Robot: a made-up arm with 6 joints.
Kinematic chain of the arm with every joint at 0, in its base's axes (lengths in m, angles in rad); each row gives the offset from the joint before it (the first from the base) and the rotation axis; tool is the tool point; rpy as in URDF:
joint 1: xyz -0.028 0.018 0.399 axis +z
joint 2: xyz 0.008 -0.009 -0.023 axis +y
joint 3: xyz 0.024 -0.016 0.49 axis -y
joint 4: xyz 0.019 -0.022 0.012 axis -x
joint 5: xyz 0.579 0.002 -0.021 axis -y
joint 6: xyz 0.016 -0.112 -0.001 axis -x
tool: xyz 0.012 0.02 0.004 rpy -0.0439 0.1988 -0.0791
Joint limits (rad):
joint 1: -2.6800..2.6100
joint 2: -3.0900..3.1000
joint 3: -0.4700..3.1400
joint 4: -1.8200..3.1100
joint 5: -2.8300..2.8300
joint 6: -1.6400..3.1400
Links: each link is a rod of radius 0.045 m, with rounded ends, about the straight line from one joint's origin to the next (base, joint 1, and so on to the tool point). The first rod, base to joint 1, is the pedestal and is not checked.
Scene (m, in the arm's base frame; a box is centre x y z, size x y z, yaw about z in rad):
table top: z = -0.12
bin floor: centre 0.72 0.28 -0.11 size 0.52 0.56 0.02 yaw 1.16
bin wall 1: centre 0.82 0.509 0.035 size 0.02 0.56 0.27 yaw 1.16
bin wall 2: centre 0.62 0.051 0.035 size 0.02 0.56 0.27 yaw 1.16
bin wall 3: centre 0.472 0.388 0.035 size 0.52 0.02 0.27 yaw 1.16
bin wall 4: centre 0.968 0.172 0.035 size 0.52 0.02 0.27 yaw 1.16
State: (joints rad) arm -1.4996 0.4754 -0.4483 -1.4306 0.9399 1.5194
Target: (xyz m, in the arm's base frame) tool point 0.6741 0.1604 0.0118
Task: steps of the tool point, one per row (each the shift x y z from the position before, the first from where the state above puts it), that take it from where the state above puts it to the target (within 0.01 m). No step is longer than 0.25 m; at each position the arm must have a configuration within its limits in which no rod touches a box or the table.
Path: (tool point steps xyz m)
1: 0.1745 -0.0040 0.0125
2: 0.1745 0.0512 0.0137
3: 0.1566 0.1056 0.0150
4: 0.1219 0.1534 0.0162
5: 0.0727 0.1892 0.0174
6: 0.0131 0.2089 0.0186
7: 0.0186 0.0043 -0.1564
8: -0.0186 -0.0043 -0.1659

